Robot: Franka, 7 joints.
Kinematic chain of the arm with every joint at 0, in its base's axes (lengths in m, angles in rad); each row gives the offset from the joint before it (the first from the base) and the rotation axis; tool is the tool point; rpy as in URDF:
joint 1: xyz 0 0 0.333 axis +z
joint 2: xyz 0 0 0 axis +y
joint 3: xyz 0 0 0.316 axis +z
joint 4: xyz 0.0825 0 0 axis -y
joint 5: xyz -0.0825 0 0.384 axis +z
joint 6: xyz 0 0 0 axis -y
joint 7: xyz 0.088 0 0 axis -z
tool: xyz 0 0 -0.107 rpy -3.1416 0 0
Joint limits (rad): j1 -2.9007..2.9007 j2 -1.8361..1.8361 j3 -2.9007..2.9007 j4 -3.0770..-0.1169 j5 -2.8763..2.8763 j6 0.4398..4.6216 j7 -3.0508..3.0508
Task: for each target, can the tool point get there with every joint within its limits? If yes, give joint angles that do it. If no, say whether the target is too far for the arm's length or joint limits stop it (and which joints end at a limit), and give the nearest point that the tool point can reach.
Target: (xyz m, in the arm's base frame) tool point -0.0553 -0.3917 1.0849
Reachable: yes | joints 2.0357 -0.6298 0.8341 -0.5303 0.8735 2.2840 0.3162
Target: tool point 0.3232 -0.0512 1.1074
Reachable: yes | joints -0.4027 -0.0354 0.0760 -0.7342 1.9057 2.0352 0.8640
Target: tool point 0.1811 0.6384 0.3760
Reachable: yes | joints -1.0037 -1.3444 1.7764 -1.1886 -0.3545 1.2256 1.8077
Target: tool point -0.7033 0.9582 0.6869
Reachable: no: too far | nearest point -0.4865 0.6628 0.5778 | short by 0.382 m
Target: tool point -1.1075 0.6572 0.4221
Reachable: no: too far | nearest point -0.7360 0.4368 0.3922 | short by 0.433 m
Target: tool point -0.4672 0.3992 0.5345
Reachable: yes | joints 0.4952 -0.2157 1.9614 -1.9257 -2.0281 1.9659 -0.8601
